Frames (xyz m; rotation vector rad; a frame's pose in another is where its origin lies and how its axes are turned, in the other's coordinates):
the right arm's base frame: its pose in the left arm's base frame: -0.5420 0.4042 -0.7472 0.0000 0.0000 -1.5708
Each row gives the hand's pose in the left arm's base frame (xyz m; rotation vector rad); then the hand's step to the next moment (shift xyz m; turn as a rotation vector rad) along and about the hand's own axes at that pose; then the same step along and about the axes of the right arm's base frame.
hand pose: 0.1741 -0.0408 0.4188 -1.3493 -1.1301 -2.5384
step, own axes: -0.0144 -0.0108 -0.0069 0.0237 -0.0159 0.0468
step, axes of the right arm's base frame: 0.0004 0.0002 -0.0193 -0.0474 0.0123 0.0247
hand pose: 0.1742 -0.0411 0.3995 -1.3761 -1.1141 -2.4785
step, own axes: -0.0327 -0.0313 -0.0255 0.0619 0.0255 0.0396
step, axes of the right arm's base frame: 0.0017 -0.0113 -0.0507 -0.0223 0.0016 0.0745
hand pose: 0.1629 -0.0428 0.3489 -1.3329 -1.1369 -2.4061
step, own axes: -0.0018 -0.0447 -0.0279 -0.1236 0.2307 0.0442
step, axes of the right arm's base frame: -0.0116 -0.0384 -0.0342 0.1559 0.2108 0.0416
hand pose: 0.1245 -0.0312 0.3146 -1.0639 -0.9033 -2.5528
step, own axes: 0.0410 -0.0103 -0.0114 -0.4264 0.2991 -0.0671
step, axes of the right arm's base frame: -0.0019 -0.0399 0.0180 0.2853 0.3922 -0.2014
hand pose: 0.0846 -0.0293 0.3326 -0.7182 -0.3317 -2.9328
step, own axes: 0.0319 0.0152 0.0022 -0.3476 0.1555 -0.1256
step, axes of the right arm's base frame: 0.0158 -0.0249 0.0196 0.1635 0.2748 -0.2419
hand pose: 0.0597 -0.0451 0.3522 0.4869 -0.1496 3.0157
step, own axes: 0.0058 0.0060 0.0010 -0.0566 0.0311 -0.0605
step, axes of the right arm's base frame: 0.0057 -0.0058 0.0023 0.0280 0.0318 -0.0777
